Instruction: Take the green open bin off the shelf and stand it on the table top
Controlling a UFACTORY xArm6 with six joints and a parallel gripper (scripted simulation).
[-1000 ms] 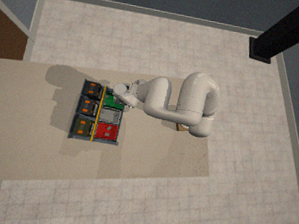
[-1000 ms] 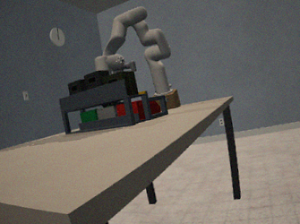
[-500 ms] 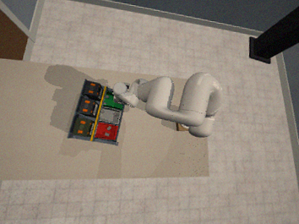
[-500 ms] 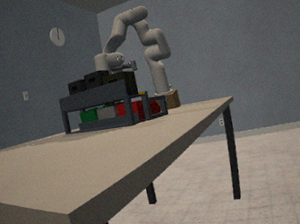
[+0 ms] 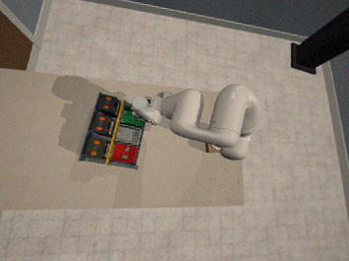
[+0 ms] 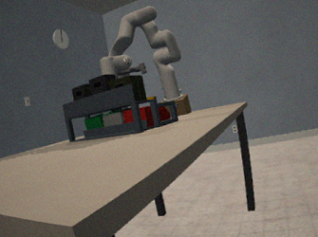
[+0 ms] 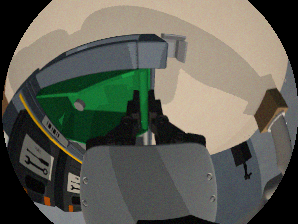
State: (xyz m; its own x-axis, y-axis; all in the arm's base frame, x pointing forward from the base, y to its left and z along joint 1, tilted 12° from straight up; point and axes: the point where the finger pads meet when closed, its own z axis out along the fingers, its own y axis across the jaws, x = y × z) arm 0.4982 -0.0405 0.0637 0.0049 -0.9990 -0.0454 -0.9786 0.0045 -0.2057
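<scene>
Right now the green open bin is 80 mm ahead of my hand and 10 mm below it. The rest, counted from my hand: yellow strip 130 mm ahead, 110 mm to the left, 40 mm above; red bin 220 mm to the left, 80 mm ahead, 20 mm below; grey bin 110 mm to the left, 80 mm ahead, 20 mm below.
</scene>
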